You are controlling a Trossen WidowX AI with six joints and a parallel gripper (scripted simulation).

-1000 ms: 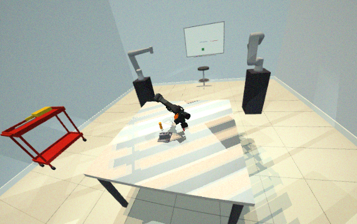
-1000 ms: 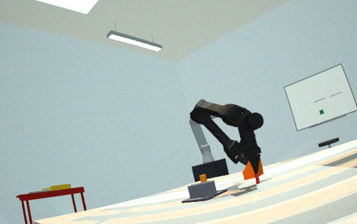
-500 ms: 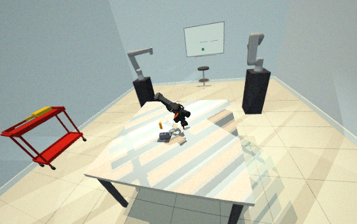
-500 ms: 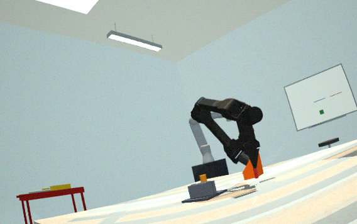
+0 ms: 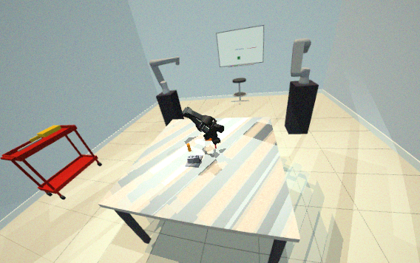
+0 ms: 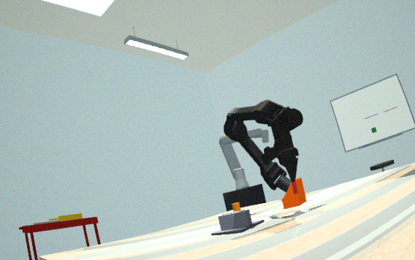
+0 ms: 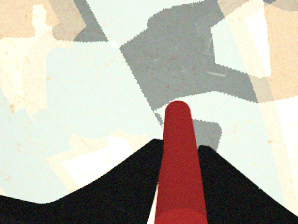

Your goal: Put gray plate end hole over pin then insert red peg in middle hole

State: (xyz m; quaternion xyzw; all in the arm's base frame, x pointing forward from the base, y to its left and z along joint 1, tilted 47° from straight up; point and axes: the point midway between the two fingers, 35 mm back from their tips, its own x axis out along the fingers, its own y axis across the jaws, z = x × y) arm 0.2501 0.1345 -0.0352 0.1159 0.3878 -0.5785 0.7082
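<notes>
Right now the gray plate is 180 mm to the right of my gripper tip, 110 mm ahead of it and 60 mm below it. Also, from my gripper tip: red peg: right at my gripper tip; then orange pin: 270 mm to the right, 70 mm below, 40 mm behind; then dark base: 170 mm to the right, 100 mm below, 100 mm ahead.
</notes>
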